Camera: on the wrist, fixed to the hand. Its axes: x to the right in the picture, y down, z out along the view.
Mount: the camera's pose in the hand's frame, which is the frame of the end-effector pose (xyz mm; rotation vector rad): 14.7 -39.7 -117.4 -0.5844 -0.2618 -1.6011
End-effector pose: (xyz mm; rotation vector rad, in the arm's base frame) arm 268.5 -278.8 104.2 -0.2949 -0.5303 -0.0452
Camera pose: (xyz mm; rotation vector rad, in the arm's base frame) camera 334.2 -350.2 25.7 -0.3771 -0.8959 -1.7549
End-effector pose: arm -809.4 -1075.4 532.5 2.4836 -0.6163 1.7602
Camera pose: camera -897.4 -1013.5 595.7 1.6754 0.6662 0.4949
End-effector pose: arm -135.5 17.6 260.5 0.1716 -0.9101 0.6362
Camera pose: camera -25.9 38.8 204.7 0.3828 -0.8762 -1.1447
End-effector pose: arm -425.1 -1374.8 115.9 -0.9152 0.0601 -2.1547
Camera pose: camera -530.9 -1385.3 50.5 1.1177 0.1624 1.9387
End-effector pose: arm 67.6 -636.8 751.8 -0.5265 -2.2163 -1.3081
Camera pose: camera 60.5 -757.9 781.1 -0.8632 1.5078 1.7904
